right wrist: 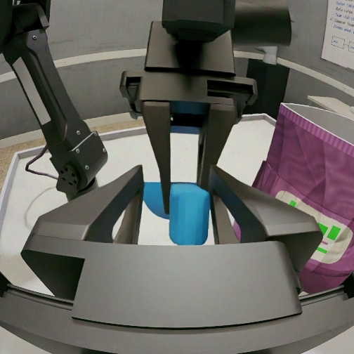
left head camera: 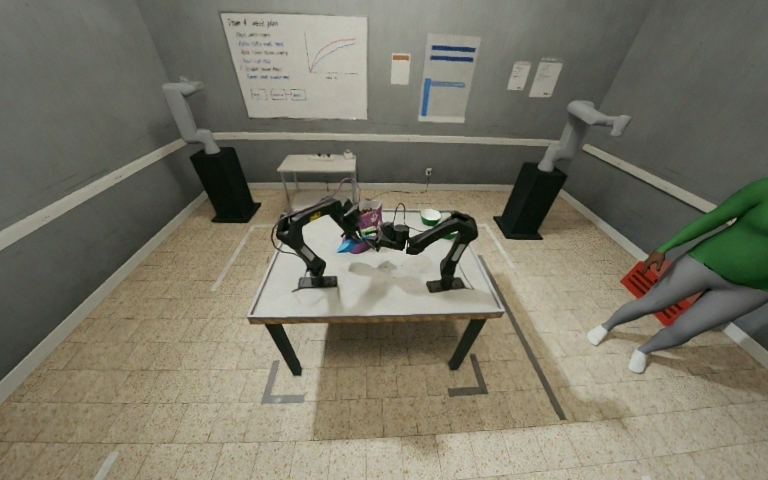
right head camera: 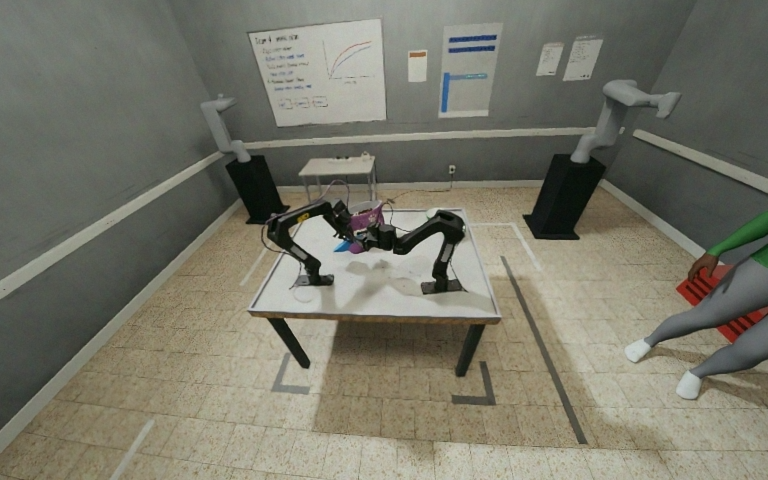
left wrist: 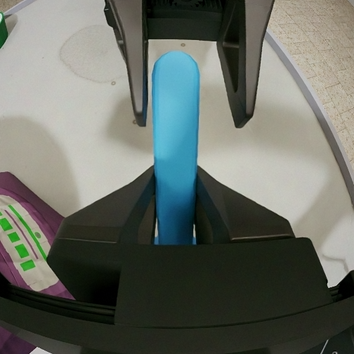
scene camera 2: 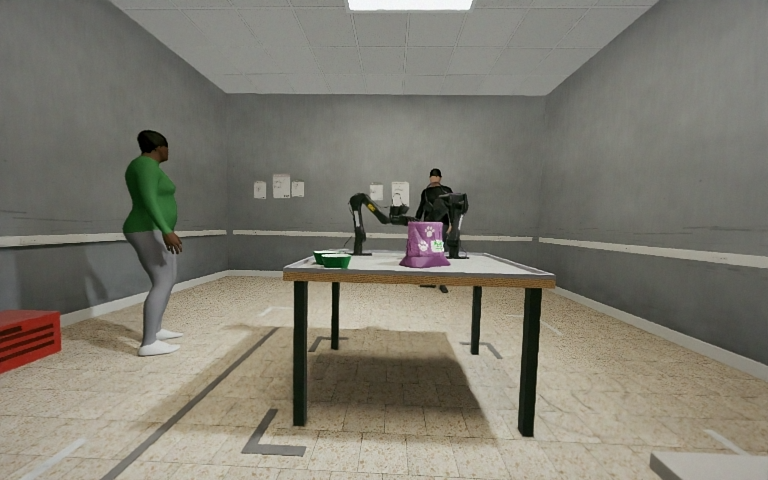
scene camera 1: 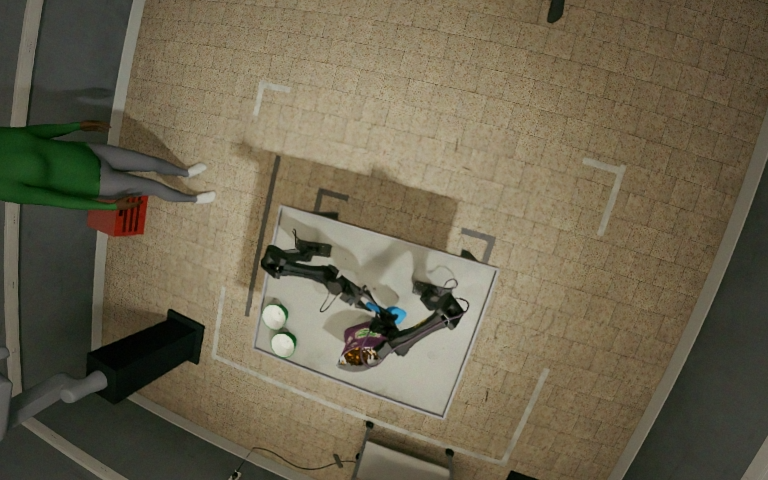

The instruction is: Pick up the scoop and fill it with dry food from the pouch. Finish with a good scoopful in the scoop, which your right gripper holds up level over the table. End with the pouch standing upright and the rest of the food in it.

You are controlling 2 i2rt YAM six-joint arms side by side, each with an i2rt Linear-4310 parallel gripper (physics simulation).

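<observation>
The blue scoop is held above the table by its handle. My left gripper is shut on that handle. My right gripper is open around the free end of the handle, with a gap on each side; its parted fingers also show at the top of the left wrist view. No food can be made out in the scoop; its bowl is mostly hidden in the right wrist view. The purple pouch stands upright with an open top, brown dry food inside.
Two green bowls with white insides stand near the table's edge, on the right arm's side. The pouch is close beside both grippers. The white table has a raised rim. A person in green stands away from the table.
</observation>
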